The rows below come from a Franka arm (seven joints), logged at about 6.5 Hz.
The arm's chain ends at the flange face. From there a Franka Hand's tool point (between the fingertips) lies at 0.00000 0.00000 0.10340 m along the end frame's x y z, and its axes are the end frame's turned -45 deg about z.
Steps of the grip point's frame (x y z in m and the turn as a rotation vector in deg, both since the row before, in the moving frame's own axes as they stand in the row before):
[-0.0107, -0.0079, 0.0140, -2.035, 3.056, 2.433]
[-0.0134, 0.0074, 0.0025, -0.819, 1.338, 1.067]
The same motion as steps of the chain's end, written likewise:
[-0.0197, 0.0031, 0.0142, 0.722, 3.600, 2.433]
[-0.0070, 0.0153, 0.0025, 0.367, 1.525, 1.067]

